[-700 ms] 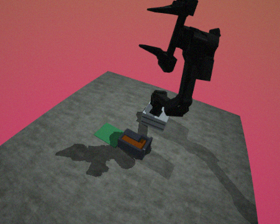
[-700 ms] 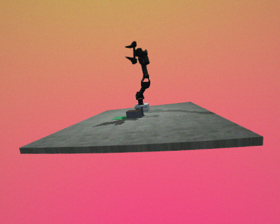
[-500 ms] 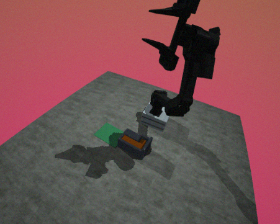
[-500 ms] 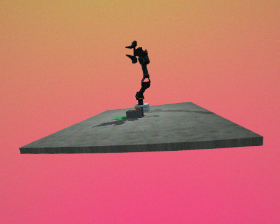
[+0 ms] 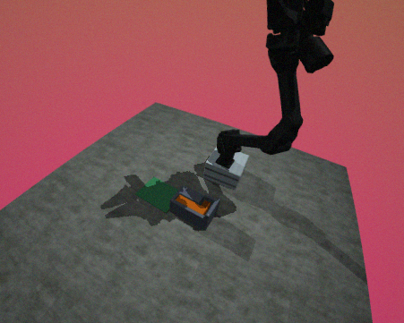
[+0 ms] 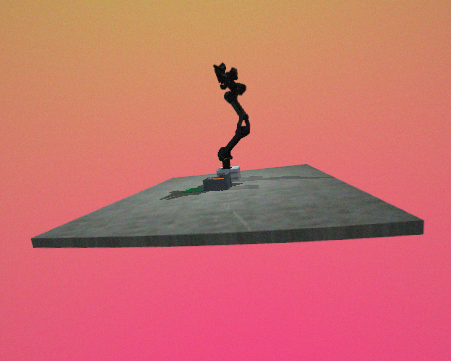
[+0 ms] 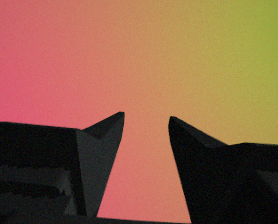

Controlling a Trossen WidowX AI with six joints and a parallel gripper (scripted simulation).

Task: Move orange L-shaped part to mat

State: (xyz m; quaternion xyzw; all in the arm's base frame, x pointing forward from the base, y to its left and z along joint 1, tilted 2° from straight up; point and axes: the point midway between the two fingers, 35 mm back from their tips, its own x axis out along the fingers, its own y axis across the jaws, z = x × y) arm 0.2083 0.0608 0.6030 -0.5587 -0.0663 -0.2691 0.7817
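Right now the orange l-shaped part is 6 cm to the right of my gripper tip and 66 cm below it. From my gripper tip the other things lie so: green mat (23 cm to the right, 72 cm below).
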